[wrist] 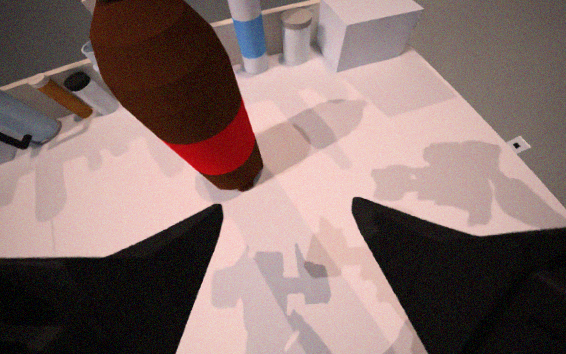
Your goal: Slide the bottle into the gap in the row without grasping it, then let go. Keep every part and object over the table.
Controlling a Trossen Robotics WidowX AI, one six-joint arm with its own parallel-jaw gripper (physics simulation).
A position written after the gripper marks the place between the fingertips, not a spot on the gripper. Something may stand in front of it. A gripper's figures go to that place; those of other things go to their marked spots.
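Gripper (287,207) at 11 cm from the lens; dark brown bottle (171,72) at 16 cm from the lens.
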